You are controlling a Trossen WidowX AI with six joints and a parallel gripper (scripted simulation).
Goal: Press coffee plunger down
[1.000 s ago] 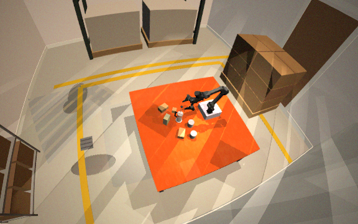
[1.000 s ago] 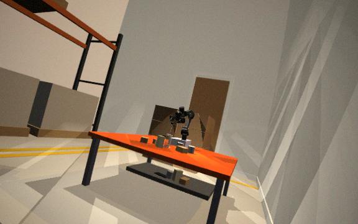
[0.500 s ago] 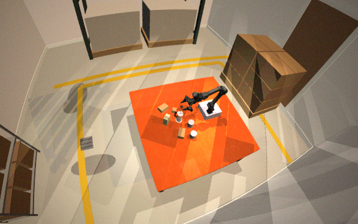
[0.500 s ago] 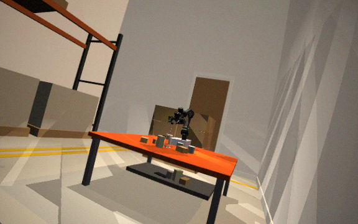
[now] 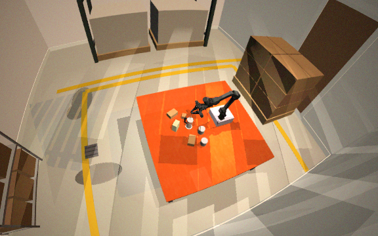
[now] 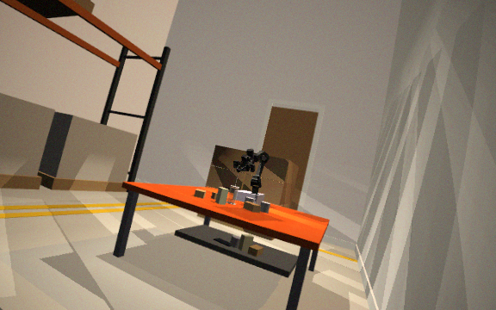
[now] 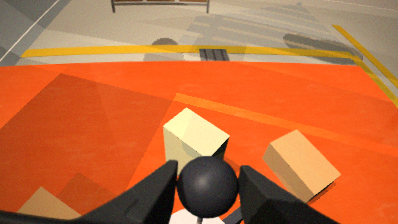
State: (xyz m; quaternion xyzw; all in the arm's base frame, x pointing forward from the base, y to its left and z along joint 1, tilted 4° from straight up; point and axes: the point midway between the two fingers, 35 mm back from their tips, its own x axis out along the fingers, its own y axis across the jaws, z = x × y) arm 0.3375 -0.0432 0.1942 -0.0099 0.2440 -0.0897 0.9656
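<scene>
Right now my gripper tip is 130 mm above the coffee press and 10 mm to the left of it.
</scene>
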